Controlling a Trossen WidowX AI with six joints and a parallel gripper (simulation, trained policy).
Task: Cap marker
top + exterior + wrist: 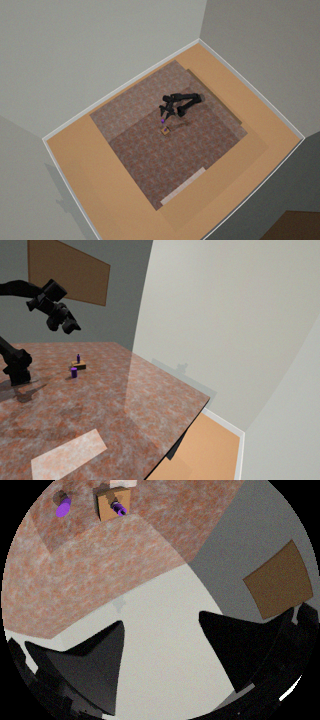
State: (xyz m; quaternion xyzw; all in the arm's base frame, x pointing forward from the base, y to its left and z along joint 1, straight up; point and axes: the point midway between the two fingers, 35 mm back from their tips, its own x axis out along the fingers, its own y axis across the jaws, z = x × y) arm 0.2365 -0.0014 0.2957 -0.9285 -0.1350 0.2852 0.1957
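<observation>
The purple cap lies 40 mm behind my gripper tip, 60 mm to the right of it and 250 mm below it. The rest, counted from my gripper tip: tan holder block (10 mm ahead, 50 mm to the left, 260 mm below); then purple marker (10 mm ahead, 50 mm to the left, 210 mm below).
</observation>
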